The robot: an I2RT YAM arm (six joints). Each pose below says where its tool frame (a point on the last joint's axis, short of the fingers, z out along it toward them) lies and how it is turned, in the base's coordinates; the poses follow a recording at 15 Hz.
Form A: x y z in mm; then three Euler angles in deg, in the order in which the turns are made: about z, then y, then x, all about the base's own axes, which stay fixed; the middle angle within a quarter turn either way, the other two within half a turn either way.
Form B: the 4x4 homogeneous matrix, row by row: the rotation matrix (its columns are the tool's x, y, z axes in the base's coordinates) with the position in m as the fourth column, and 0 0 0 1 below. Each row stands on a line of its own. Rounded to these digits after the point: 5 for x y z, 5 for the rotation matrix.
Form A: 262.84, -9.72, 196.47, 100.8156, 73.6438, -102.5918
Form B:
-0.05284, -0.27661, 0.95953, 0.26284
-0.03841, 0.96072, 0.27483, -0.00972
-0.99786, -0.02233, -0.06139, 0.19647
0, 0, 0, 1

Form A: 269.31, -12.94, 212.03, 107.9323, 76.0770, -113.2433
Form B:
-0.07408, -0.22893, 0.97062, 0.26931
-0.10087, 0.97002, 0.22109, -0.01294
-0.99214, -0.08153, -0.09496, 0.21203
0, 0, 0, 1

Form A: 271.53, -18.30, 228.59, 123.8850, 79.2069, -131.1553
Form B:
-0.10440, -0.15546, 0.98231, 0.27153
-0.13398, 0.98090, 0.14100, -0.01830
-0.98547, -0.11689, -0.12324, 0.22859
0, 0, 0, 1

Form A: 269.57, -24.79, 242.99, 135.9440, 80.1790, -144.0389
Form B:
-0.12258, -0.11861, 0.98535, 0.26957
-0.14700, 0.98405, 0.10017, -0.02479
-0.98151, -0.13256, -0.13806, 0.24299
0, 0, 0, 1

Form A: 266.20, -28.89, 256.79, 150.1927, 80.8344, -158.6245
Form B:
-0.13821, -0.07918, 0.98723, 0.26620
-0.15067, 0.98688, 0.05806, -0.02889
-0.97887, -0.14072, -0.14833, 0.25679
0, 0, 0, 1

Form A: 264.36, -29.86, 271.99, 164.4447, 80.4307, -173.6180
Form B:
-0.16015, -0.04458, 0.98609, 0.26436
-0.16091, 0.98680, 0.01848, -0.02986
-0.97389, -0.15571, -0.16521, 0.27199
0, 0, 0, 1

